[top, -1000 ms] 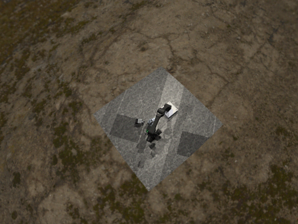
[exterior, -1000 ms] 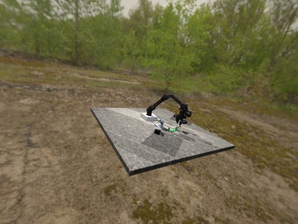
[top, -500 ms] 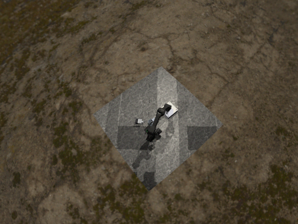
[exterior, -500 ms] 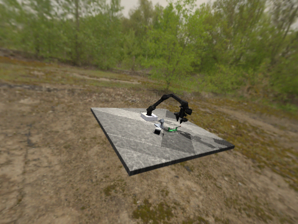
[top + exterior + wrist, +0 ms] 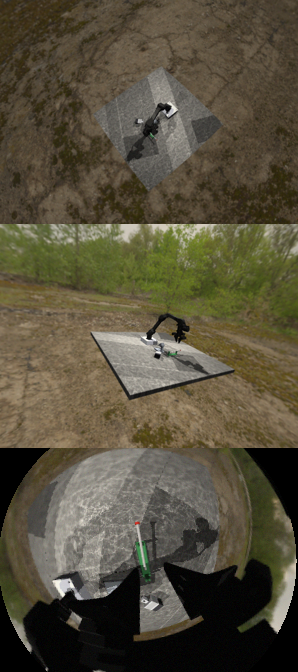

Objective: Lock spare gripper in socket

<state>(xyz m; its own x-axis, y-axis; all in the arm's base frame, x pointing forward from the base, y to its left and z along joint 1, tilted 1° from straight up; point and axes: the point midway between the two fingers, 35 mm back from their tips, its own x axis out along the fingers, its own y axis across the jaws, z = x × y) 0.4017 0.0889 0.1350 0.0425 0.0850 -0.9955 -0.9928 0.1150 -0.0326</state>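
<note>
Now: the green mount 10 mm behind my gripper tip, 40 mm to the right of it and 130 mm below it. The rest, counted from my gripper tip: spare gripper 30 mm behind, 250 mm to the right, 130 mm below; grey mount 130 mm behind, 120 mm to the right, 100 mm below.
</note>
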